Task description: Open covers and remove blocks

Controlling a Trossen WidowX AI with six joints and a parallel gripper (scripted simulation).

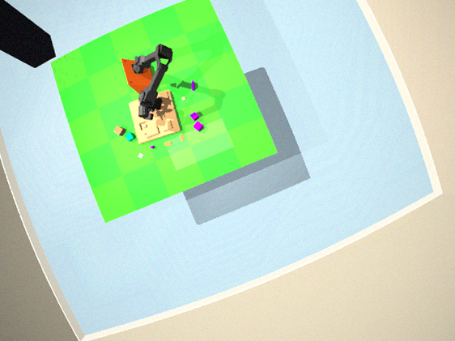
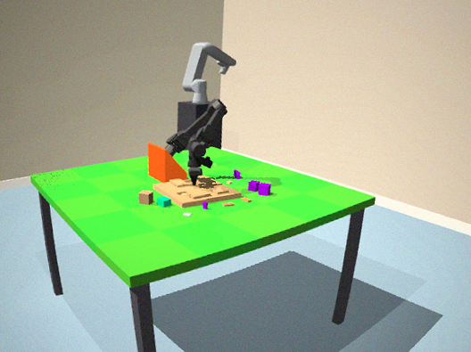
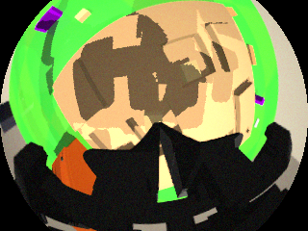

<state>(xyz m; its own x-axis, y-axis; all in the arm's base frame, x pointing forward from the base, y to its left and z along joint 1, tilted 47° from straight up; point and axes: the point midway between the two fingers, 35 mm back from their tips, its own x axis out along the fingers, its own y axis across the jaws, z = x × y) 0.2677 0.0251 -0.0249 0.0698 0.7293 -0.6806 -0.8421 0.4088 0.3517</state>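
Now: the tan puzzle board 40 mm ahead of my gripper tip and 10 mm to the right of it. Also, from my gripper tip: teal block: 110 mm ahead, 230 mm to the right, 10 mm below; purple stick: 50 mm behind, 300 mm to the left; tan cube: 40 mm ahead, 280 mm to the right.
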